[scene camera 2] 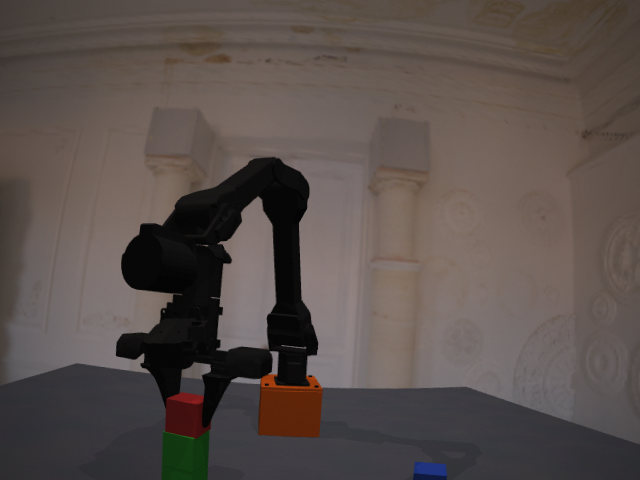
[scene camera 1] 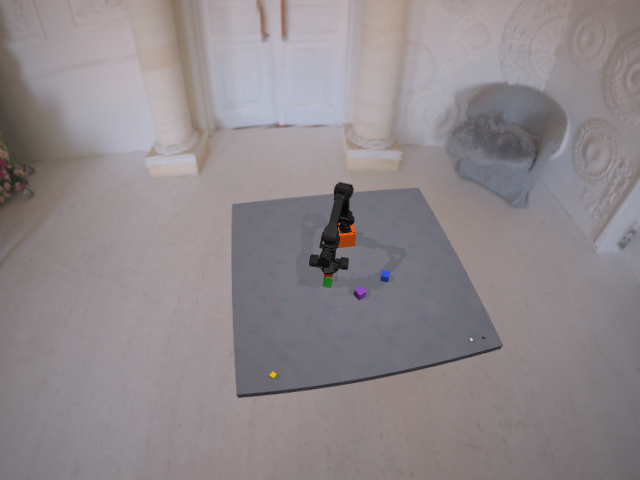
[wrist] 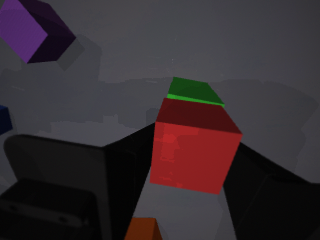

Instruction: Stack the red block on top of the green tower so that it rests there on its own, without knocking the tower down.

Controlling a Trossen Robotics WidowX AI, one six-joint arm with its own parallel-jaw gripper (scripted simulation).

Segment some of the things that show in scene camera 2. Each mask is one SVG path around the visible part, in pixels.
My gripper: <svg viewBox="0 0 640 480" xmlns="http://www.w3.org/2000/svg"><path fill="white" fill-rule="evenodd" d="M173 294L172 302L167 302L167 308L162 308L160 311L160 323L155 325L149 333L124 333L119 337L116 346L116 356L135 360L141 354L144 354L144 362L140 366L146 368L155 378L163 397L165 408L166 399L180 393L182 370L191 367L193 363L211 364L211 372L202 374L205 385L202 424L203 428L209 426L218 403L222 399L222 395L227 390L226 388L231 383L231 380L237 377L261 379L267 376L267 374L272 372L273 357L269 349L238 347L229 349L228 352L217 350L221 346L221 341L217 339L219 315L222 315L223 307L219 307L220 299Z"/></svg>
A red block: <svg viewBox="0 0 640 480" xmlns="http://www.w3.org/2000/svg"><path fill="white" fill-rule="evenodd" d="M167 398L165 432L197 439L211 429L211 422L206 428L203 428L202 424L204 396L179 393Z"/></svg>
